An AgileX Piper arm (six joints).
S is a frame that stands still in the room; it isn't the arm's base.
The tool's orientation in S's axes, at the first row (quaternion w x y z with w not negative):
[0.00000, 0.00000, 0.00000, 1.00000]
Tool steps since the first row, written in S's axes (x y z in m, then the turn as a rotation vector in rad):
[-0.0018, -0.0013, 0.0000, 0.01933, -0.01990, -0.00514]
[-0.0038, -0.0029, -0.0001, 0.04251, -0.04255, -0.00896]
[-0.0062, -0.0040, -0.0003, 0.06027, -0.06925, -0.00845]
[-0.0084, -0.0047, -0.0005, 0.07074, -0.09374, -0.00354]
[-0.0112, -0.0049, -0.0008, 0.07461, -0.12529, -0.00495]
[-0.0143, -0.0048, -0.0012, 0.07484, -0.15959, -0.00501]
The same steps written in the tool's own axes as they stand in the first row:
[0.0018, 0.0013, 0.0000, -0.01933, 0.01990, -0.00514]
[0.0038, 0.0029, -0.0001, -0.04251, 0.04255, -0.00896]
[0.0062, 0.0040, -0.0003, -0.06027, 0.06925, -0.00845]
[0.0084, 0.0047, -0.0005, -0.07074, 0.09374, -0.00354]
[0.0112, 0.0049, -0.0008, -0.07461, 0.12529, -0.00495]
[0.0143, 0.0048, -0.0012, -0.07484, 0.15959, -0.00501]

